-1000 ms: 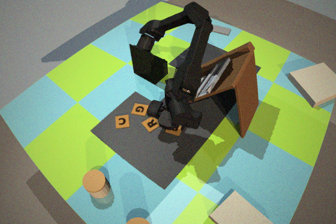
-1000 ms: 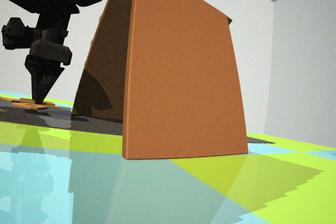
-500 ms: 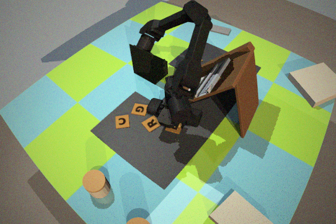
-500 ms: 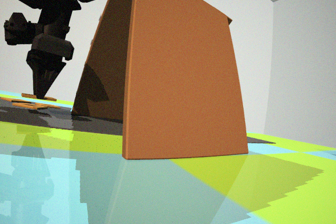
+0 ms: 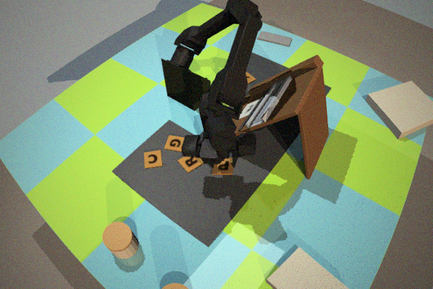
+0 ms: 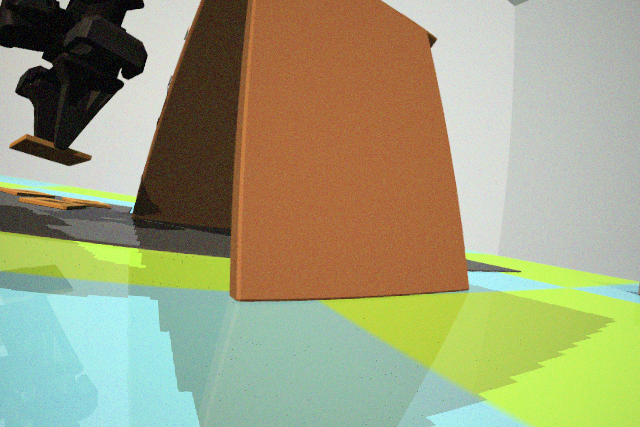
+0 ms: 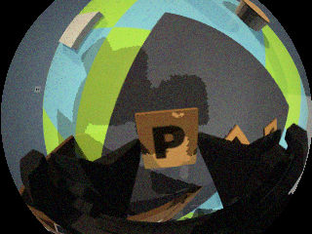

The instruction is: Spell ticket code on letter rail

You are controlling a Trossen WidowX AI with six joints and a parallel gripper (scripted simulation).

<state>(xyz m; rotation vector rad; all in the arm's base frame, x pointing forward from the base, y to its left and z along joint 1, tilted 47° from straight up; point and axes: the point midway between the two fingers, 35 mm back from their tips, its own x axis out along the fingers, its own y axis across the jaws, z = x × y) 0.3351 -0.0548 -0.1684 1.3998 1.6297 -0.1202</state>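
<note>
Now: gripper tip 70 mm past the white ticket, 200 mm to the right of it and 20 mm below it. Round my gripper tip: dark mat (140 mm behind, 180 mm to the left, 60 mm below); then grey slab (320 mm behind, 710 mm to the left, 60 mm below).
</note>
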